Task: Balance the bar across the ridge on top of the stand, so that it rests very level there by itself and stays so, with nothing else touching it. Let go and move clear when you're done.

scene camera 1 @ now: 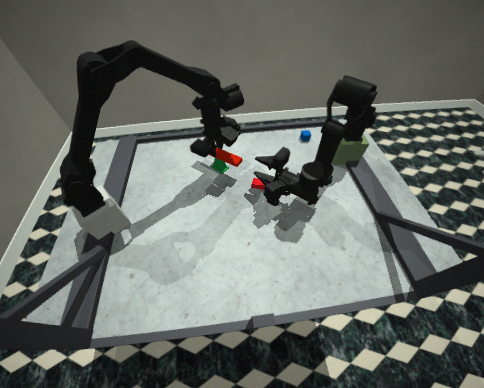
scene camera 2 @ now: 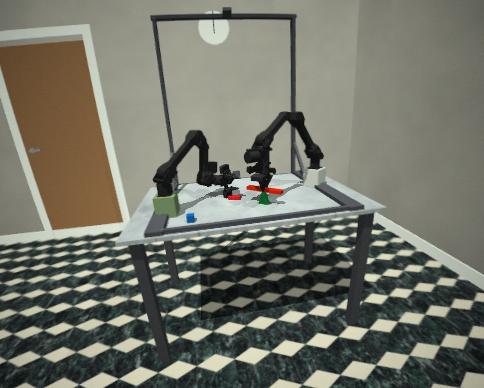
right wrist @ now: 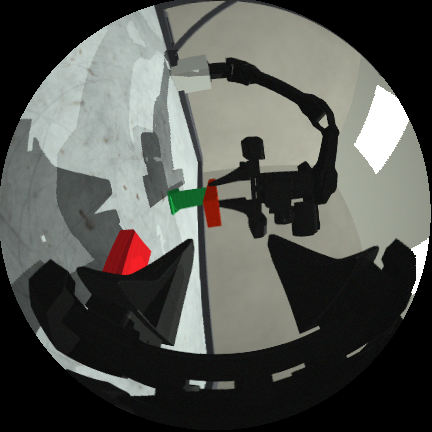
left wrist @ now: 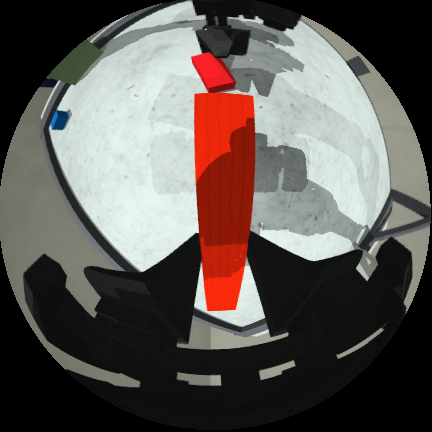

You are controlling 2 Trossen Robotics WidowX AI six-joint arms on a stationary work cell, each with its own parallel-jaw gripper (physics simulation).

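Frame: origin at the left arm's base, x left, y back, z up, level; centimetres.
Seen in the pictures: left gripper, fingertip midpoint: (scene camera 1: 217, 154) (scene camera 2: 264, 190) (left wrist: 222, 236); right gripper, fingertip midpoint: (scene camera 1: 254, 165) (scene camera 2: 238, 183) (right wrist: 231, 241) (left wrist: 218, 31); left arm's base, link origin: (scene camera 1: 91, 204) (scene camera 2: 314, 168); right arm's base, link origin: (scene camera 1: 351, 135) (scene camera 2: 165, 194).
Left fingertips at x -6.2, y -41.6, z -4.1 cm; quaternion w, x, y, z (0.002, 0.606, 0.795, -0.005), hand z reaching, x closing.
Note:
Pixels of each thing's middle, then the offset from my left fingertips to it.
- long orange-red bar, body centre: (left wrist: 222, 240) (right wrist: 212, 193) (scene camera 1: 217, 153) (scene camera 2: 264, 189) dx +0.0, dy +0.0, dz +0.5 cm
- short red block, body centre: (right wrist: 124, 273) (left wrist: 211, 70) (scene camera 1: 261, 184) (scene camera 2: 234, 197) dx -17.6, dy -5.1, dz -6.1 cm
- blue cube, body centre: (left wrist: 58, 119) (scene camera 1: 305, 135) (scene camera 2: 190, 218) dx -12.8, dy -37.6, dz -5.3 cm
The long orange-red bar (scene camera 1: 230, 158) (scene camera 2: 273, 190) (left wrist: 225, 175) (right wrist: 212, 207) lies crosswise over the top of the green stand (scene camera 1: 219, 165) (scene camera 2: 264, 199) (right wrist: 187, 199). The bar and the stand's top look in contact; whether the bar bears on the ridge is too small to tell. My left gripper (left wrist: 222, 236) (right wrist: 209, 194) comes from above and is shut on the bar, near one end in the left wrist view. My right gripper (scene camera 1: 256, 166) (right wrist: 231, 241) is partly open and empty, held low and sideways, pointing towards the bar, apart from it.
A short red block (scene camera 1: 257, 183) (scene camera 2: 234, 197) (left wrist: 213, 72) (right wrist: 128, 252) lies on the table beside and below my right gripper's fingers. A blue cube (scene camera 1: 305, 135) (scene camera 2: 190, 218) (left wrist: 60, 120) lies near the table's edge, by the right arm's green base (scene camera 1: 351, 151) (scene camera 2: 166, 205).

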